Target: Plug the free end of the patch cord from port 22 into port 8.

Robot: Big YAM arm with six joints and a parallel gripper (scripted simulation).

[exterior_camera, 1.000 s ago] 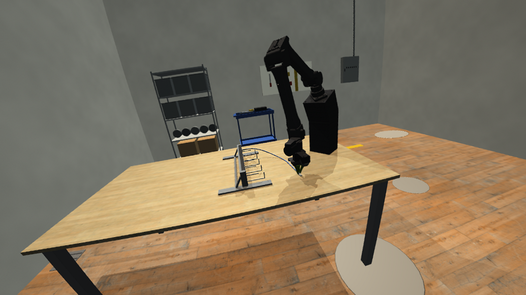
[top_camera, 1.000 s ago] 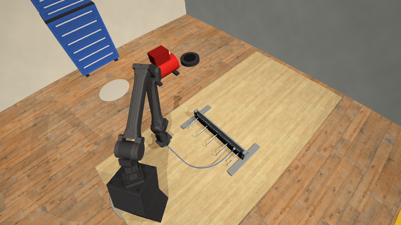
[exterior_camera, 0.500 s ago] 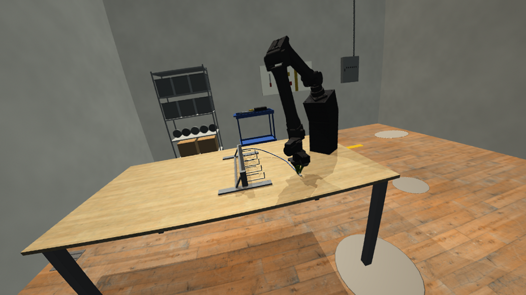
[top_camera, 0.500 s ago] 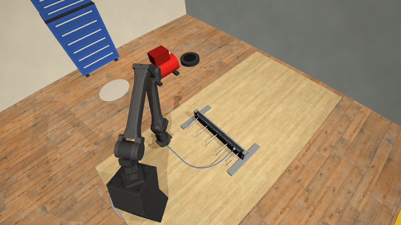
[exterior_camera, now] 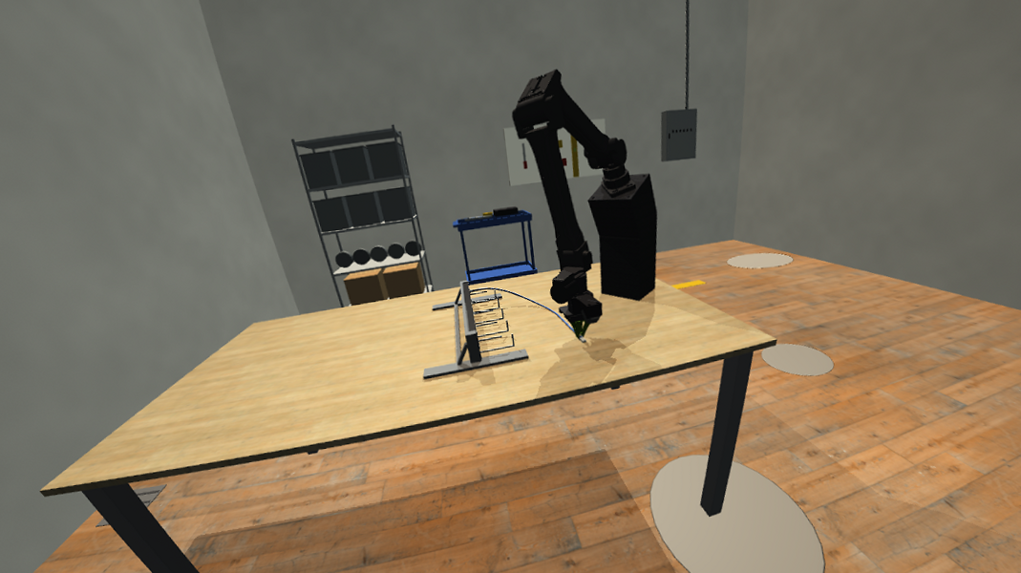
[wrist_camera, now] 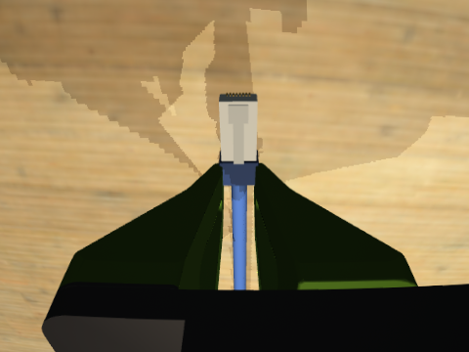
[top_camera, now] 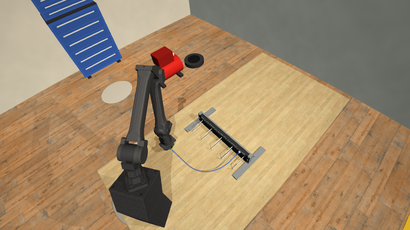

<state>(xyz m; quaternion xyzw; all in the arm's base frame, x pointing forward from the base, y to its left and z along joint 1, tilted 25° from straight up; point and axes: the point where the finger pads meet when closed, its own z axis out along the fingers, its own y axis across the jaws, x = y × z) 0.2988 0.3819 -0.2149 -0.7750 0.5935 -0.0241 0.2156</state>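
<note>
Right now my hand is 10 mm past the cord plug and 20 mm to the right of it.
</note>
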